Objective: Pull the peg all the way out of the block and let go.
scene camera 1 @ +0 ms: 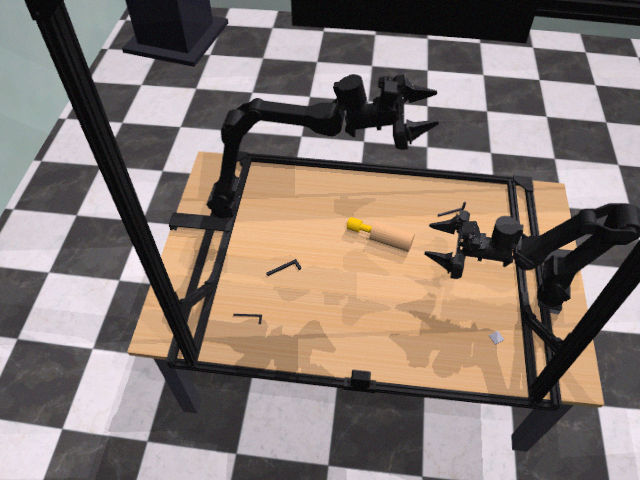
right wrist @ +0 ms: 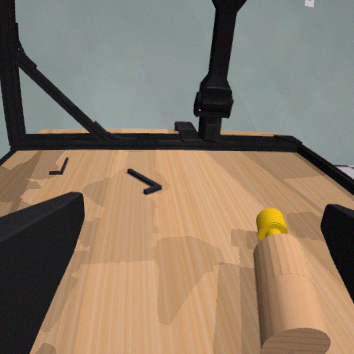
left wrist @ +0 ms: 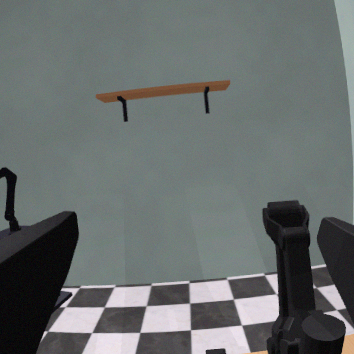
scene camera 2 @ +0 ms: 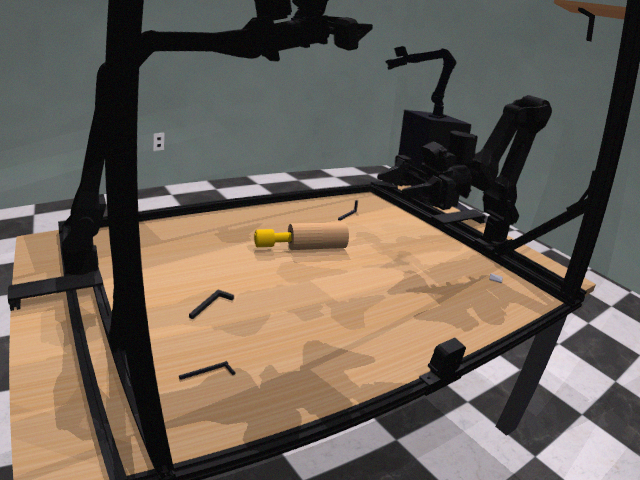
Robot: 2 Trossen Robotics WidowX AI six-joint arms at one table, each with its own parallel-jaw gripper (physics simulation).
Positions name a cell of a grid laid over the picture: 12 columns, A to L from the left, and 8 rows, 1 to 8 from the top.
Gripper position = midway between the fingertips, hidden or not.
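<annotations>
My left gripper is out of frame in the right wrist view, while my right gripper is out of frame in the left wrist view. A round wooden block is out of frame in the left wrist view too, but I see the block in the right wrist view (J7), in scene camera 1 (H4) and in scene camera 2 (F4). My left gripper appears in the left wrist view (G6), and I also find it in scene camera 1 (I2) and scene camera 2 (G1). As for my right gripper, it is visible in scene camera 1 (H4), in scene camera 2 (H4) and in the right wrist view (H5).
</annotations>
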